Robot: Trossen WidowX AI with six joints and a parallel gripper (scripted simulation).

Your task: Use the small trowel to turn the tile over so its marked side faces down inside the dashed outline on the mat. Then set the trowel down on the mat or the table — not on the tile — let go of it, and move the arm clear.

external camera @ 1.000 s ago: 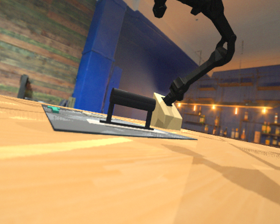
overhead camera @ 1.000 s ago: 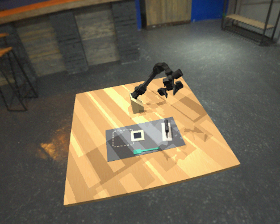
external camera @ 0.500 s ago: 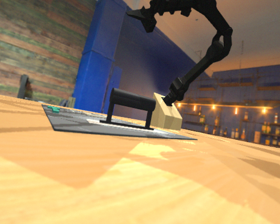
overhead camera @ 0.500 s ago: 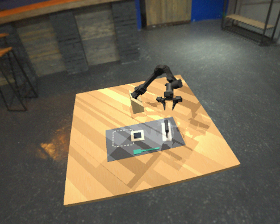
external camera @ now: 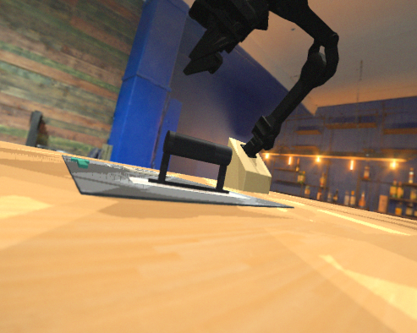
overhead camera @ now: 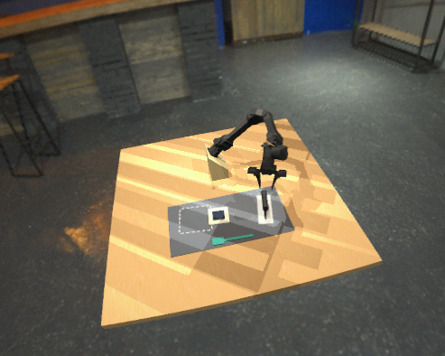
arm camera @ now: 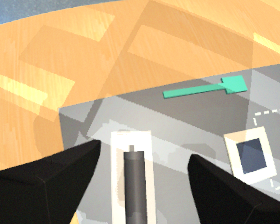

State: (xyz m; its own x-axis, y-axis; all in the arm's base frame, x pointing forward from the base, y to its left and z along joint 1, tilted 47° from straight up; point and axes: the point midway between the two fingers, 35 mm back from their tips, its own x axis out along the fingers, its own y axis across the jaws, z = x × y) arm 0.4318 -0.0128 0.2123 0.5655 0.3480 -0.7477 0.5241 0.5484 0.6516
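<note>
Right now my gripper tip is 17 cm above the trowel, 3 cm past it and 1 cm to the right of it. Round my gripper tip: grey mat 23 cm below, 19 cm to the right, 7 cm behind; tile 23 cm to the right, 20 cm below, 10 cm behind; teal flat tool 23 cm to the right, 20 cm below, 6 cm ahead.
</note>
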